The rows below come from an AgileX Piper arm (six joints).
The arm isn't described. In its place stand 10 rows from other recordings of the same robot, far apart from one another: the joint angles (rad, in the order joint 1, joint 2, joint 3, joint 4, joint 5, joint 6), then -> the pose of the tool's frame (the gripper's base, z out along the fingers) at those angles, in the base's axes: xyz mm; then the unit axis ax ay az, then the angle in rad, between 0 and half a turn.
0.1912 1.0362 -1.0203 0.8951 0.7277 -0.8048 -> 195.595 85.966 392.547 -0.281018 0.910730 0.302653 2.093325
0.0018 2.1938 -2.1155 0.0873 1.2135 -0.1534 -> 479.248 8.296 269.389 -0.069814 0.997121 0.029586 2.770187
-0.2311 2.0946 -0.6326 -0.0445 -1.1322 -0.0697 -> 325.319 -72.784 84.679 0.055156 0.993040 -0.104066 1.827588
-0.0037 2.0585 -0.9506 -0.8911 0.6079 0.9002 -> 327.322 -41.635 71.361 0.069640 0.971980 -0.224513 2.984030
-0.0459 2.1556 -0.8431 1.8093 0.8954 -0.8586 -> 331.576 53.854 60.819 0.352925 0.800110 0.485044 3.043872
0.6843 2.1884 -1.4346 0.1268 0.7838 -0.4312 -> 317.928 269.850 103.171 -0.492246 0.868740 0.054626 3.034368
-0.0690 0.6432 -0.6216 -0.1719 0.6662 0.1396 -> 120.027 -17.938 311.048 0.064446 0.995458 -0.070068 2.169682
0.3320 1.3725 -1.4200 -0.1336 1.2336 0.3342 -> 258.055 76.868 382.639 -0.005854 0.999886 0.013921 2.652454
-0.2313 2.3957 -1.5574 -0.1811 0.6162 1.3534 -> 436.711 -112.584 42.736 0.662171 0.749345 0.003481 2.906448
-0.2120 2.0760 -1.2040 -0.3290 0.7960 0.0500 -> 352.383 -97.335 101.260 -0.014704 -0.993179 0.115673 3.112916
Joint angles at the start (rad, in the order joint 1, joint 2, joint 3, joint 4, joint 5, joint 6):
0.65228 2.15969 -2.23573 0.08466 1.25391 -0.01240
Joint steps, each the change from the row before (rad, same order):
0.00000 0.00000 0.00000 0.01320 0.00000 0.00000
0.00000 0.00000 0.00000 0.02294 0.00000 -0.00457
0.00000 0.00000 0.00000 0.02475 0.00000 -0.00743
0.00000 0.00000 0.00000 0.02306 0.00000 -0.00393
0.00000 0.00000 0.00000 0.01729 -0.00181 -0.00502
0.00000 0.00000 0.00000 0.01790 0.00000 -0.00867
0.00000 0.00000 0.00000 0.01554 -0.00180 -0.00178
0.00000 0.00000 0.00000 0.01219 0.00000 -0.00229
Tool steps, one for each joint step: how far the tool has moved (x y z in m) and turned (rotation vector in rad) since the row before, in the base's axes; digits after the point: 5 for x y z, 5 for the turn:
-0.00070 0.00089 0.00010 0.01035 0.00791 0.00215
-0.00122 0.00155 0.00021 0.01660 0.01208 0.00776
-0.00132 0.00166 0.00028 0.01726 0.01200 0.01055
-0.00124 0.00153 0.00031 0.01700 0.01225 0.00719
-0.00081 0.00122 0.00034 0.01335 0.00690 0.00687
-0.00096 0.00118 0.00030 0.01183 0.00703 0.01044
-0.00071 0.00109 0.00035 0.01287 0.00717 0.00369
-0.00065 0.00079 0.00023 0.00901 0.00627 0.00395

